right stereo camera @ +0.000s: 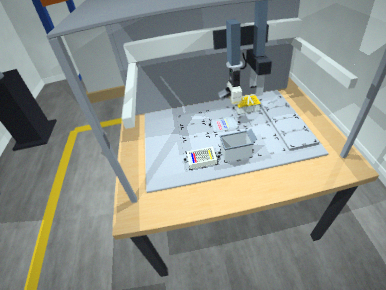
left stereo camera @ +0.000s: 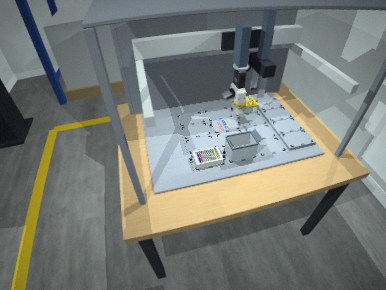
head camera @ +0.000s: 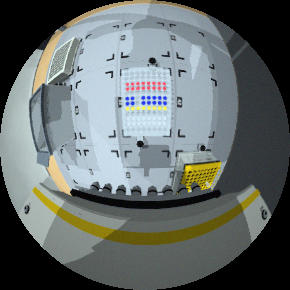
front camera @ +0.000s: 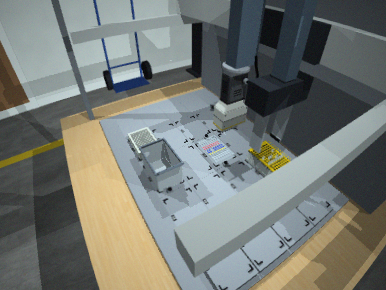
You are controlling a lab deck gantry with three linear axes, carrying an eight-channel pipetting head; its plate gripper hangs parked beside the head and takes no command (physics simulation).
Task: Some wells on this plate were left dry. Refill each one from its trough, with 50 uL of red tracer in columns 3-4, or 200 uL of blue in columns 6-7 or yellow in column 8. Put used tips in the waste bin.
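Observation:
The well plate (front camera: 215,149) (head camera: 146,121) (left stereo camera: 225,124) (right stereo camera: 223,124) lies mid-deck. In the head camera view its two red rows look filled, the blue rows have a gap third from left, and a yellow row adjoins. The pipetting head (front camera: 230,116) (head camera: 150,225) (left stereo camera: 240,95) (right stereo camera: 235,94) hangs behind the plate; whether its nozzles carry tips is unclear. The white trough block (front camera: 142,138) (head camera: 62,60) (left stereo camera: 208,156) (right stereo camera: 202,157) stands beside the grey waste bin (front camera: 162,167) (head camera: 37,120) (left stereo camera: 242,147) (right stereo camera: 237,147). The parked plate gripper (front camera: 271,127) has its paddles apart, holding nothing.
A yellow tip rack (front camera: 270,155) (head camera: 200,175) (left stereo camera: 245,103) (right stereo camera: 249,102) stands at the back right, beside the head and parked gripper. A pale beam (front camera: 280,192) crosses the front camera view. Empty marked slots lie at the deck's right end.

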